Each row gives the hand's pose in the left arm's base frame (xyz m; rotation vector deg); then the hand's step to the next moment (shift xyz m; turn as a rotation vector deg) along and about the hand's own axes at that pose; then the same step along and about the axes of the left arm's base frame.
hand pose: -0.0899 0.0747 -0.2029 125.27 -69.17 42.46
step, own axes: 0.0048 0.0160 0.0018 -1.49 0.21 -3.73
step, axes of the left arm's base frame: -0.0114 -0.0114 0.0049 -1.63 3.28 1.67
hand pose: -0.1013 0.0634 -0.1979 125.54 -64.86 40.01
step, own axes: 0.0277 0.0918 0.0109 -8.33 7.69 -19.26
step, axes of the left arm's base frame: -0.0613 -0.0666 0.0335 -14.28 14.11 9.82
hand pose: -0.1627 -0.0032 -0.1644 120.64 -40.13 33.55
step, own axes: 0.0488 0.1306 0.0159 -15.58 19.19 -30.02
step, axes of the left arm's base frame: -0.0472 -0.0927 0.0942 -28.90 19.05 17.72
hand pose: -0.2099 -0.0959 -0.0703 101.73 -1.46 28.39
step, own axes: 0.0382 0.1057 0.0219 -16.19 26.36 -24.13
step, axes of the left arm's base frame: 0.0124 -0.0396 0.1067 -29.58 11.48 23.08
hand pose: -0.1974 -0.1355 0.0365 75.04 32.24 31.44
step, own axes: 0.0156 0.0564 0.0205 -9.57 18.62 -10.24
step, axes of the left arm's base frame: 0.0220 0.0051 0.0577 -14.99 4.37 17.30
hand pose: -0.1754 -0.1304 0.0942 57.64 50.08 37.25
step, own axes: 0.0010 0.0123 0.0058 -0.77 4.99 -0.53
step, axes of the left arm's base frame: 0.0046 0.0032 0.0124 -1.21 1.64 4.65
